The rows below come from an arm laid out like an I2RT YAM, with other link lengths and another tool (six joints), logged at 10 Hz.
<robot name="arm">
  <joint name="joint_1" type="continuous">
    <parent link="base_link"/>
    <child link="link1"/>
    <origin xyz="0 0 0.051" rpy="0 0 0"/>
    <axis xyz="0 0 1"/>
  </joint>
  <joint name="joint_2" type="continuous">
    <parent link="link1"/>
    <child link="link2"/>
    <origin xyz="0.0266 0.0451 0.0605" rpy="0 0 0"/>
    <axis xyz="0 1 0"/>
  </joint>
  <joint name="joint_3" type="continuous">
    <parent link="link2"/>
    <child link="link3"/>
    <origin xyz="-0.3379 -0.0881 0" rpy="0 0 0"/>
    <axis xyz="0 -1 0"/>
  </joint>
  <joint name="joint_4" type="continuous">
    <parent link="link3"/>
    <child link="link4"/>
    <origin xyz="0.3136 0.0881 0.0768" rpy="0 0 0"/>
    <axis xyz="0 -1 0"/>
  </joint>
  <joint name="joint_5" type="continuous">
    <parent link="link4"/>
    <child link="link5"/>
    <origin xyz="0.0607 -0.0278 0.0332" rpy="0 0 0"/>
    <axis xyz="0 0 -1"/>
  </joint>
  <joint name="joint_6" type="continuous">
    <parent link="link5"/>
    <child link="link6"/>
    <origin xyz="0.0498 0 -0.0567" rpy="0 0 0"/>
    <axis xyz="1 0 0"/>
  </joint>
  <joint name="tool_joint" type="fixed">
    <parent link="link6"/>
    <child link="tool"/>
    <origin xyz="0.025 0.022 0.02" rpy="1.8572 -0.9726 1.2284"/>
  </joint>
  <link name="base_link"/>
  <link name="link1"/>
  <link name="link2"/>
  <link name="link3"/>
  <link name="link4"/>
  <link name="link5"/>
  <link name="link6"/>
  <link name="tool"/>
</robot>
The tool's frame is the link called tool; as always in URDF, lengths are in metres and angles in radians. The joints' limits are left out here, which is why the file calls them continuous.
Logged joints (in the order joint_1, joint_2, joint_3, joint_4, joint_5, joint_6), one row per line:
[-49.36 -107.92 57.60 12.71 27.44 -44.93]
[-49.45 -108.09 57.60 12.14 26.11 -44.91]
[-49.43 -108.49 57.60 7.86 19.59 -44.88]
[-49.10 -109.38 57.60 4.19 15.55 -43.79]
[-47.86 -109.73 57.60 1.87 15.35 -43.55]
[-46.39 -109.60 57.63 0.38 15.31 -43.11]
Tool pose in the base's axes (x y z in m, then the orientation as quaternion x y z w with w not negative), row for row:
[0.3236 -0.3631 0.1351 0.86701 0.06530 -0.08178 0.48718]
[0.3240 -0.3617 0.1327 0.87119 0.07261 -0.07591 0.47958]
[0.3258 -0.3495 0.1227 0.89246 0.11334 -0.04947 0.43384]
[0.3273 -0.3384 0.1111 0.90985 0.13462 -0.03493 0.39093]
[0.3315 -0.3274 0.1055 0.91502 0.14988 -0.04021 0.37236]
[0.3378 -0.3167 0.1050 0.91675 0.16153 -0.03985 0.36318]
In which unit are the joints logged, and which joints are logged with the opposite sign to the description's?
The joints are logged in degrees. Opposite sign: joint_2.
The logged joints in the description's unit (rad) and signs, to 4 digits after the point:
[-0.8615 1.8836 1.0053 0.2218 0.4789 -0.7842]
[-0.8631 1.8865 1.0053 0.2119 0.4557 -0.7838]
[-0.8627 1.8935 1.0053 0.1372 0.3419 -0.7833]
[-0.8570 1.9090 1.0053 0.0731 0.2714 -0.7643]
[-0.8353 1.9151 1.0053 0.0326 0.2679 -0.7601]
[-0.8097 1.9129 1.0058 0.0066 0.2672 -0.7524]

